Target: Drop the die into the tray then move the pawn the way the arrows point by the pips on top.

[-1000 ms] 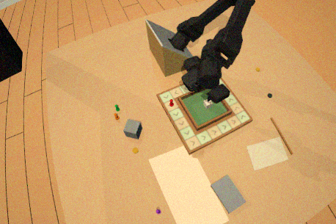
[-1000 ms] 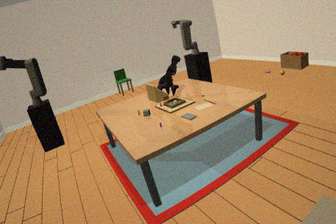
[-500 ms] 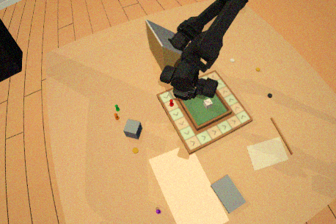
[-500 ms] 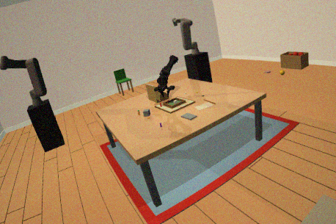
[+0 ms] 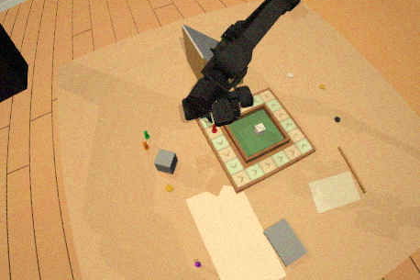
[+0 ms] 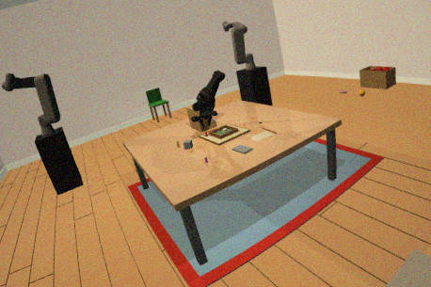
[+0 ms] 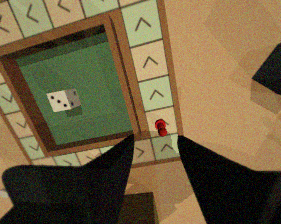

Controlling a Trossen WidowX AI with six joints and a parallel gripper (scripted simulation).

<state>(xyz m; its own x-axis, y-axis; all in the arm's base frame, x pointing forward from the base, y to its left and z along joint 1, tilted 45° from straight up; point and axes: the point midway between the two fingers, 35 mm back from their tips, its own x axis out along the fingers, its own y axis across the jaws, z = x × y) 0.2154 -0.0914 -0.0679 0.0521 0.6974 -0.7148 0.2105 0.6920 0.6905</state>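
Now: gripper tip 2 cm past the red pawn, 1 cm to the left of it and 6 cm above it. Also, from my gripper tip: green tray (5 cm ahead, 10 cm to the left, 8 cm below); grey cube (2 cm ahead, 19 cm to the right, 6 cm below); white die (5 cm ahead, 11 cm to the left, 6 cm below).
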